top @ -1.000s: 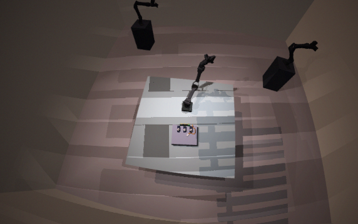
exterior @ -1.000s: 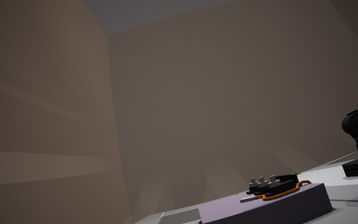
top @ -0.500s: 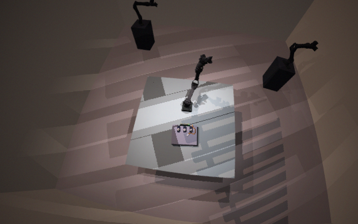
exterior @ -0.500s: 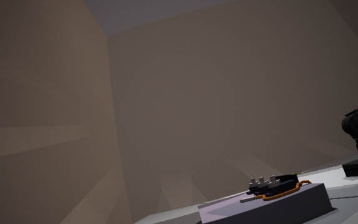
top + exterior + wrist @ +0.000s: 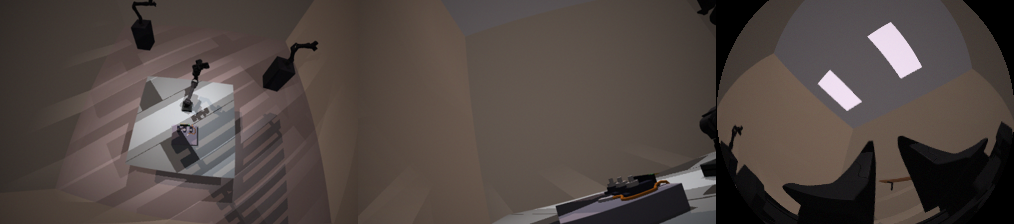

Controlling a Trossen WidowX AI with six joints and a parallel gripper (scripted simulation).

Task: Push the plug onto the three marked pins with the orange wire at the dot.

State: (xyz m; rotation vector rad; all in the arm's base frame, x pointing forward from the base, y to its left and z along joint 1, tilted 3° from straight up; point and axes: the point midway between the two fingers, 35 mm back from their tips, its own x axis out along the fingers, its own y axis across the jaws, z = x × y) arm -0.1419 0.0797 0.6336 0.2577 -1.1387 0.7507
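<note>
The holder is 670 mm below my gripper tip, 580 mm ahead of it and 40 mm to the right of it.
</note>
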